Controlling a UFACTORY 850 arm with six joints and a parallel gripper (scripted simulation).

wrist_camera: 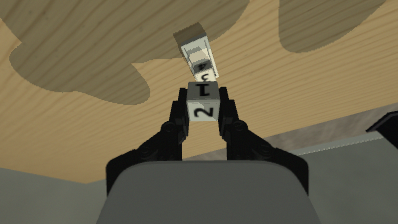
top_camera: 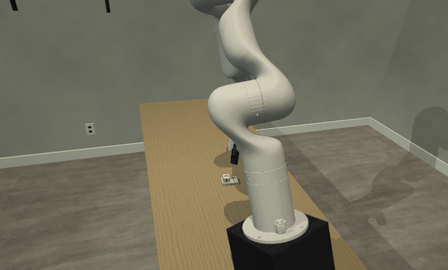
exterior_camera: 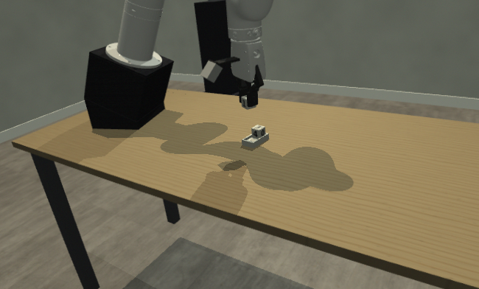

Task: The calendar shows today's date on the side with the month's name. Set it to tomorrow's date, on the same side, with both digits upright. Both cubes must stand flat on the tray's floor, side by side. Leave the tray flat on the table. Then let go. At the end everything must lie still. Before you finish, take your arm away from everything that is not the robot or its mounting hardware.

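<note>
The small calendar tray is 2 cm to the left of my hand and 13 cm below it.
</note>
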